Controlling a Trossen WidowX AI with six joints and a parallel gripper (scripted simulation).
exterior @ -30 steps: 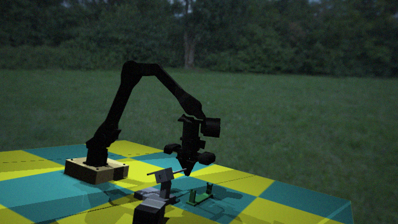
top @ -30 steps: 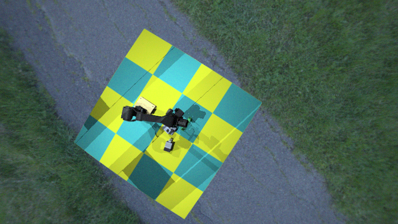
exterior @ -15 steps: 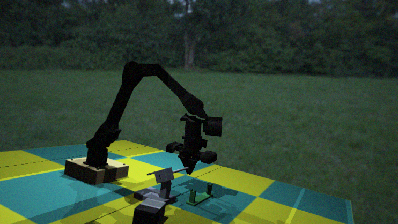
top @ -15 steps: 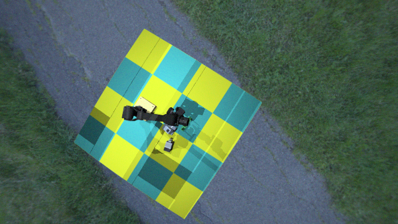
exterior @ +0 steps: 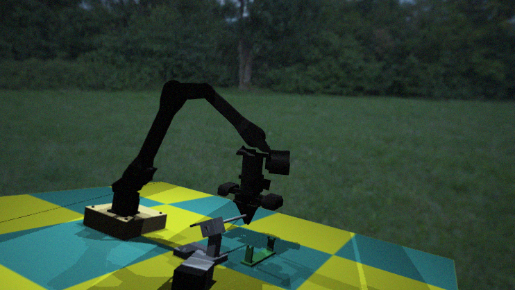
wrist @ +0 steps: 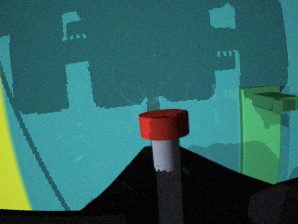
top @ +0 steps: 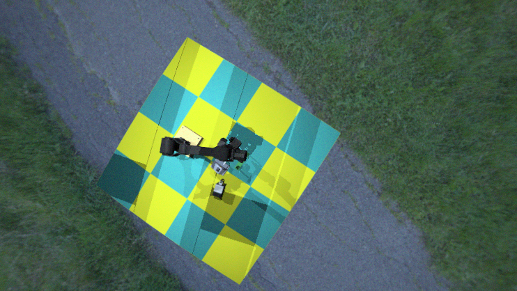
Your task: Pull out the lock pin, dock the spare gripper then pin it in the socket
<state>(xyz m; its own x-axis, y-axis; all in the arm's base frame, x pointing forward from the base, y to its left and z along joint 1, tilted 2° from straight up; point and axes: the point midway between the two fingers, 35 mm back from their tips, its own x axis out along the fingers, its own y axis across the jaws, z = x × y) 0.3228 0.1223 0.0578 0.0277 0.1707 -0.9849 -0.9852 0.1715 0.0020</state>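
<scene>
The green cradle lies 7 cm ahead of my gripper tip, 6 cm to the right of it and 4 cm below it. Round my gripper tip: socket 16 cm to the right, 4 cm behind, 1 cm below; spare gripper 30 cm to the right, 4 cm below, 1 cm ahead.
</scene>
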